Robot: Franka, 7 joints.
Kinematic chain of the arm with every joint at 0, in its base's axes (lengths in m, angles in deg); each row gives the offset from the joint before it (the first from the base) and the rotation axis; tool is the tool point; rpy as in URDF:
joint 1: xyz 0 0 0.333 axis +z
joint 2: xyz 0 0 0 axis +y
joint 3: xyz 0 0 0.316 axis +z
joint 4: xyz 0.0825 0 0 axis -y
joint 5: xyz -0.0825 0 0.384 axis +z
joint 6: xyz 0 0 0 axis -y
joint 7: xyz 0.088 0 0 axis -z
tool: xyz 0 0 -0.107 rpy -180 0 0
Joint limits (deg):
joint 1: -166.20..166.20
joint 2: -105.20..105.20
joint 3: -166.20..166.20
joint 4: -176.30..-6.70
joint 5: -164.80..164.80
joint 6: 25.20..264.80
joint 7: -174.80..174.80
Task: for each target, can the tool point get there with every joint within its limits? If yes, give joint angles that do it. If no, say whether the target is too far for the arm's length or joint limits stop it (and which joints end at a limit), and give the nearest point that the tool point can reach.
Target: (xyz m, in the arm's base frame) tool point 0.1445 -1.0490 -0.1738
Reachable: no: too far | nearest point 0.1056 -0.7666 -0.0374 | short by 0.316 m
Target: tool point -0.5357 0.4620 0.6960
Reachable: yes | joints -77.84 -35.20 -112.89 -61.26 99.04 169.57 45.70
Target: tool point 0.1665 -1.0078 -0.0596
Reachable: no: too far | nearest point 0.1305 -0.7901 0.0252 | short by 0.236 m
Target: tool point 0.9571 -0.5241 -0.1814
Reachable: no: too far | nearest point 0.6806 -0.3727 -0.0328 | short by 0.348 m
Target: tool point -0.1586 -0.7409 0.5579
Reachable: yes | joints -135.00 82.42 122.35 -59.29 -111.21 87.81 -110.12
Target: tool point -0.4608 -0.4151 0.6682
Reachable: yes | joints -15.97 -67.44 -59.87 -91.59 66.15 196.79 -61.53
